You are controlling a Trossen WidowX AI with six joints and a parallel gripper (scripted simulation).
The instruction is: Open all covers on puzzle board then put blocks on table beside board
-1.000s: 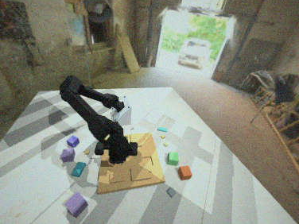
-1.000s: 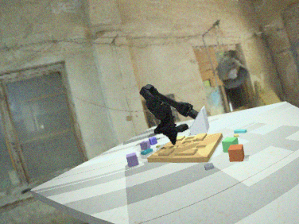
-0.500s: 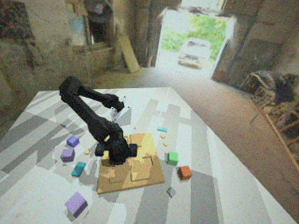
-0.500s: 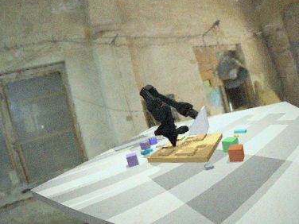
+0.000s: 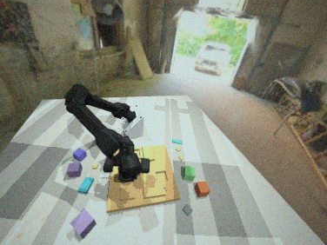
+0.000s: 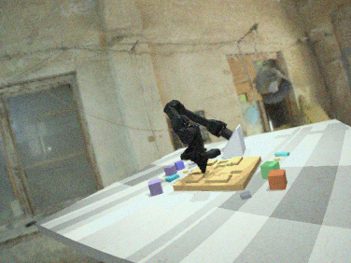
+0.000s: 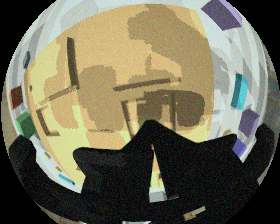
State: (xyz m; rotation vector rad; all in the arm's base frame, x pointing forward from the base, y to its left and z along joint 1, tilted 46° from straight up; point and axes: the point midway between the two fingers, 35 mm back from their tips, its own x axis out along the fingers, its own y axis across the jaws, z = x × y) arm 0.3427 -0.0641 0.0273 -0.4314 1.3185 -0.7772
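Right now my gripper tip is 50 mm to the right of the tan puzzle board and 20 mm past it. From my gripper tip the other things lie so: teal block (180 mm to the right, 10 mm below, 10 mm behind); green block (290 mm to the left, 60 mm ahead); blue-violet block (220 mm to the right, 170 mm behind).
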